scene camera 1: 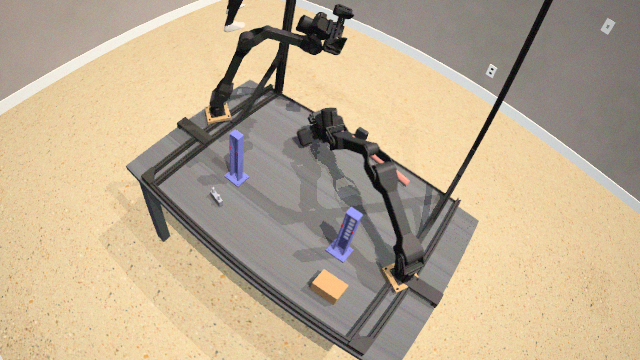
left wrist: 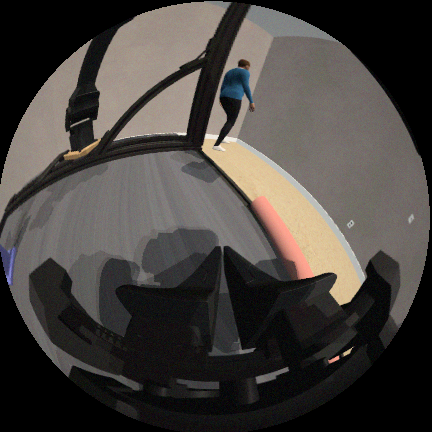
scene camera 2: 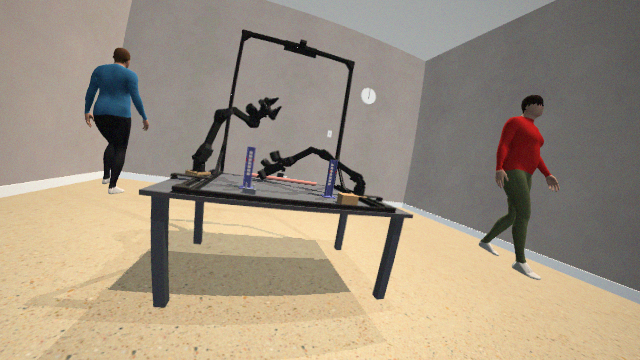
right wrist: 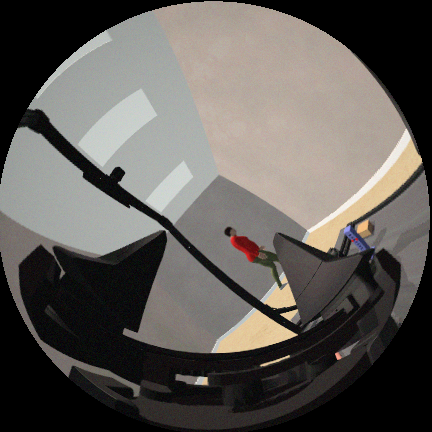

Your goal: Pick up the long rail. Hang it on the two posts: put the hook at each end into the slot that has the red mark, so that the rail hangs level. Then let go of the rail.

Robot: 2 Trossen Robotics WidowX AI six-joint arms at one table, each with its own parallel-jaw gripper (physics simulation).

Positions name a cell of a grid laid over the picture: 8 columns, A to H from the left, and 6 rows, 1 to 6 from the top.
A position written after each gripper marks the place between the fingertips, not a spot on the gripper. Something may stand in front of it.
Observation:
The left gripper (left wrist: E4) is shut, holding nothing. Also in view: a long salmon rail (left wrist: F4). The right gripper (scene camera 1: E1) is open, holding nothing. An orange block (scene camera 1: E5) rests on the table.
The right gripper is seen too in the right wrist view (right wrist: E4). The left wrist view does not show the orange block: it is out of frame.

